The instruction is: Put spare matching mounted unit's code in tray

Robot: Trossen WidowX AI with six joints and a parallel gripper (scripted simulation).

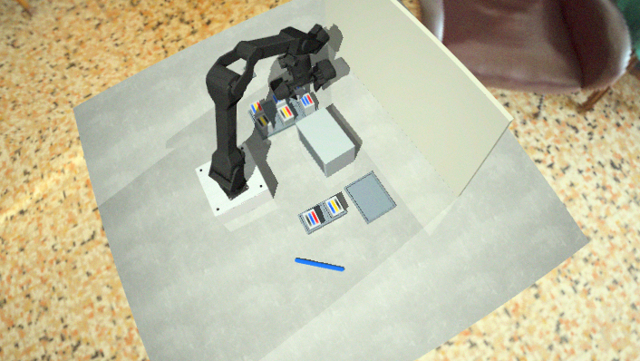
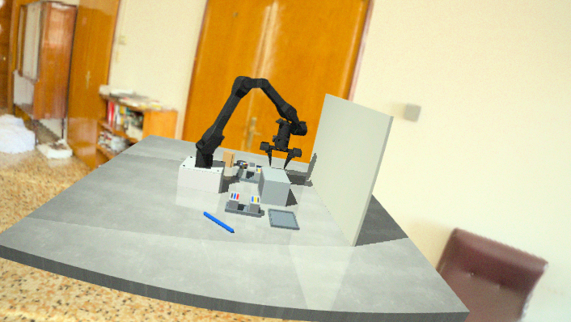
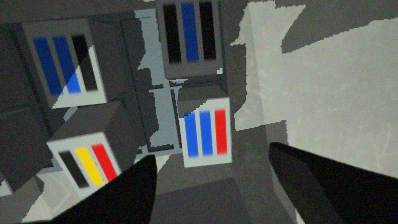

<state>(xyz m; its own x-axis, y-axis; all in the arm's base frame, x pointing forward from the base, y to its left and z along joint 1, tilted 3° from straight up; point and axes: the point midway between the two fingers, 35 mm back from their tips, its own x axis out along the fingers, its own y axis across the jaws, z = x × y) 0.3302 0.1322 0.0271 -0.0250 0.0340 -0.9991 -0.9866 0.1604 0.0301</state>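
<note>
The grey tray is 2 cm behind my gripper tip, 36 cm to the right of it and 8 cm below it. Also, from my gripper tip: tall wall panel 21 cm ahead, 16 cm to the right, 14 cm above; mounted unit 4 cm behind, 15 cm to the right, 3 cm below; dark disc 14 cm behind, 21 cm to the left, 7 cm below.
</note>
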